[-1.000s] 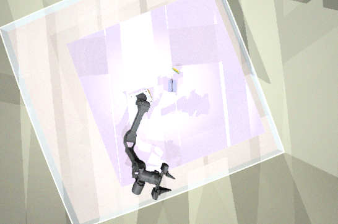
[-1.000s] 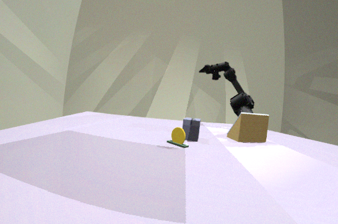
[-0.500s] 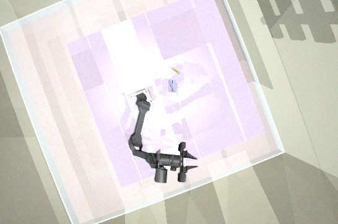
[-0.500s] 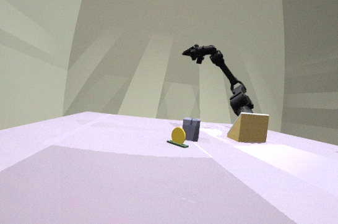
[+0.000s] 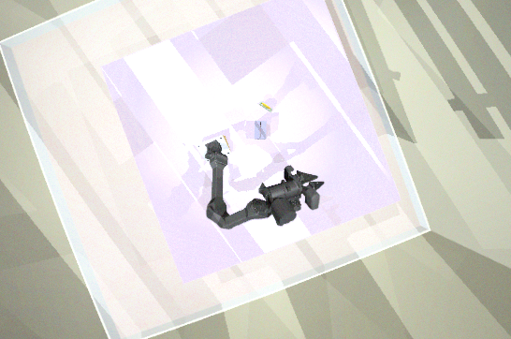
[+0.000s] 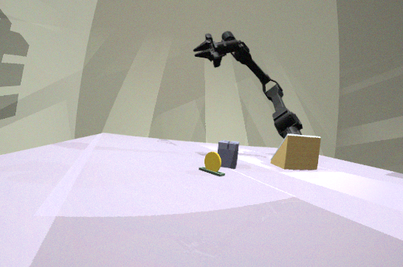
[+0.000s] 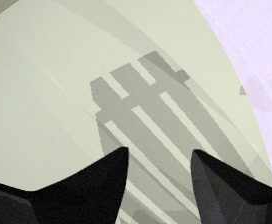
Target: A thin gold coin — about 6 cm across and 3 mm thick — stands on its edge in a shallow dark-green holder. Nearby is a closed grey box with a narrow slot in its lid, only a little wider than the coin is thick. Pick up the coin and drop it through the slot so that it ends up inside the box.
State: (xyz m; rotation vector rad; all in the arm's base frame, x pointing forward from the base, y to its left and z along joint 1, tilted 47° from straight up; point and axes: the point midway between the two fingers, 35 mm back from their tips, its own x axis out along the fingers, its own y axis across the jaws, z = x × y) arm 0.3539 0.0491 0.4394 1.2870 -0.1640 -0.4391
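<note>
My gripper tip is now 20 mm past the gold coin, 380 mm to the right of it and 410 mm above it.
</note>
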